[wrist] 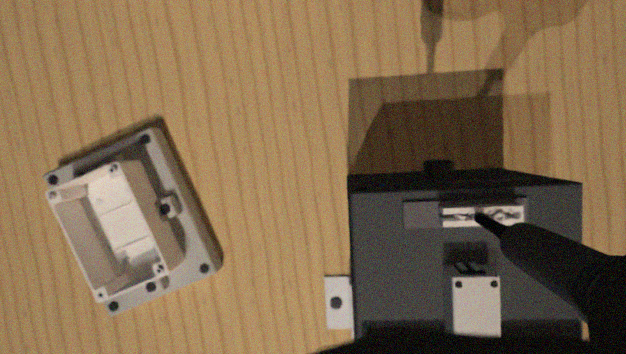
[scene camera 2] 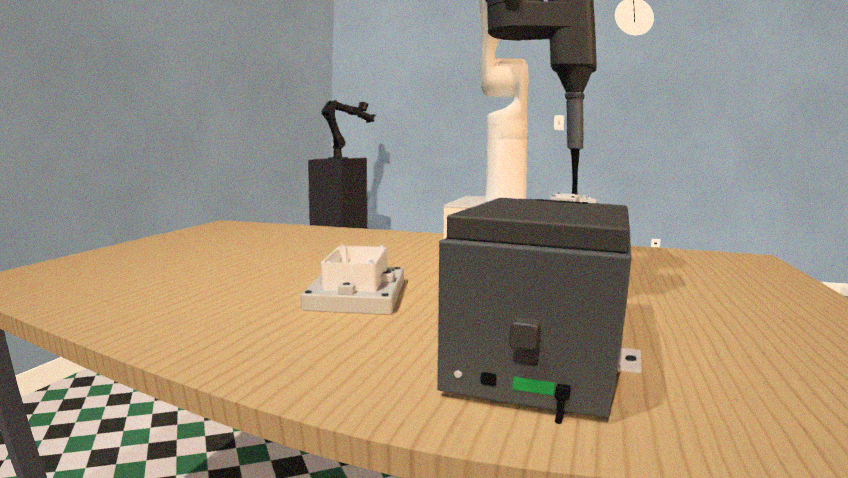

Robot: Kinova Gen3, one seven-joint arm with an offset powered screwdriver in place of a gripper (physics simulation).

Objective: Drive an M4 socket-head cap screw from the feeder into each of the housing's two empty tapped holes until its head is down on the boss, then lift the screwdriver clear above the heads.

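The white open-topped housing [scene camera 2: 350, 276] [wrist: 80, 231] sits in the grey fixture plate [scene camera 2: 347, 304] [wrist: 191, 241], turned at an angle in the wrist view. Small holes show at its corner bosses; which are empty is too small to tell. The dark screw feeder [scene camera 2: 528, 296] [wrist: 390, 270] stands to the right of it, with a bright rail [wrist: 507, 214] in its top. My screwdriver [scene camera 2: 574, 192] [wrist: 478, 217] points straight down in the scene view, its tip at or just above this rail. Whether a screw sits on the bit cannot be made out.
A white block [wrist: 476, 305] with two dark screws is on the feeder's top side. A small pale tab [scene camera 2: 630, 359] [wrist: 337, 302] sticks out at its foot. The wooden table [scene camera 2: 178, 308] [wrist: 270, 150] carries everything. A dark arm [scene camera 2: 337, 127] stands on a black pedestal behind.
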